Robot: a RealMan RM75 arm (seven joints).
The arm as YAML. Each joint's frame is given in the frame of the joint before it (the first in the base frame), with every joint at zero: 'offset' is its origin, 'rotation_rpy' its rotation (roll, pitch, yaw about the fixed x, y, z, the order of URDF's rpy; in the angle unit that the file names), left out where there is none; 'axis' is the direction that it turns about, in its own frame. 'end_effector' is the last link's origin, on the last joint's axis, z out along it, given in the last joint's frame.
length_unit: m
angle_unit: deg
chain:
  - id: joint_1
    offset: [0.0, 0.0, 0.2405]
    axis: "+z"
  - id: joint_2
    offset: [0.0, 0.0, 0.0]
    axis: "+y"
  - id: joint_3
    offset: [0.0, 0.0, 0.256]
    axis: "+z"
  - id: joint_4
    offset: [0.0, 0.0, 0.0]
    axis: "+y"
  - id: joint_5
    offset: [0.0, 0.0, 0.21]
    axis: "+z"
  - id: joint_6
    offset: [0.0, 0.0, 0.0]
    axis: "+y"
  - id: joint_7
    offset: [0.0, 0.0, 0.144]
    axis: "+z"
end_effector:
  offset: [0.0, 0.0, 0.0]
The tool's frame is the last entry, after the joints.
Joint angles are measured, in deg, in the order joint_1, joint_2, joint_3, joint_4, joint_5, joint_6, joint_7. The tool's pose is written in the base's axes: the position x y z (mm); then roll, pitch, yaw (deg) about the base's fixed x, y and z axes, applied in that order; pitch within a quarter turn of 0, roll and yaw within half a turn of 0. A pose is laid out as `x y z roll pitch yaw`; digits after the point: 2 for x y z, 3 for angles.
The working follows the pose.
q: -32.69, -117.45, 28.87, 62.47, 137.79, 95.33, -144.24
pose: -275.69 349.02 93.26 -175.581 -25.857 77.517
Where each joint sits with the arm in this pose, in the base's axes (m; each line is computed from the numbers above, not from the rounded line before):
joint_1: 0.0000 0.0000 0.2405
joint_2: 0.0000 0.0000 0.2405
joint_3: -0.1912 0.1227 0.1225
joint_4: -0.1912 0.1227 0.1225
joint_5: -0.2784 0.2855 0.2225
joint_6: -0.2784 0.2855 0.2225
joint_7: -0.2757 0.3490 0.0933
the tool: -0.2757 0.3490 0.0933

